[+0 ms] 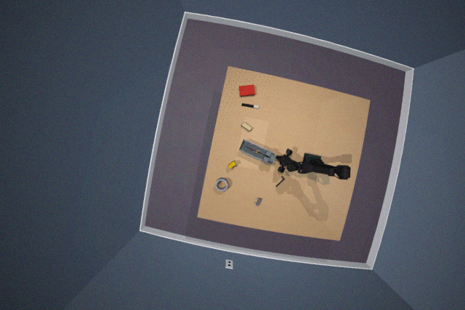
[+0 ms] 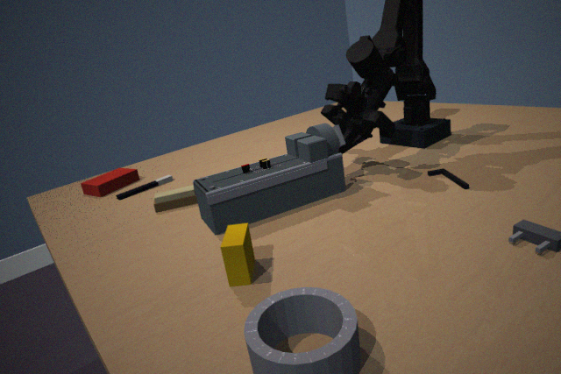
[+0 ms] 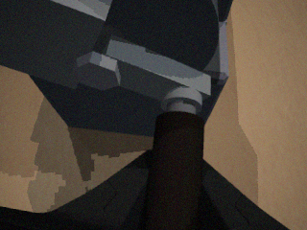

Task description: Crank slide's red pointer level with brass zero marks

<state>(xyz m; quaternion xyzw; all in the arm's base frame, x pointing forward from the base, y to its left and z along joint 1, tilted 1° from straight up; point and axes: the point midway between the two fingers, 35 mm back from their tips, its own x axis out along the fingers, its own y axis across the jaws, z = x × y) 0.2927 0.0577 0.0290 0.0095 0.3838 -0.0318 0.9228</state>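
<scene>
My gripper tip is now 200 mm short of the red pointer, 10 mm to the right of it and 30 mm below it. The rest, counted from my gripper tip: black hex key 130 mm behind, 170 mm to the left, 50 mm below; then black crank handle 20 mm behind, 30 mm above; then tan block 300 mm ahead, 140 mm to the right, 40 mm below.
</scene>
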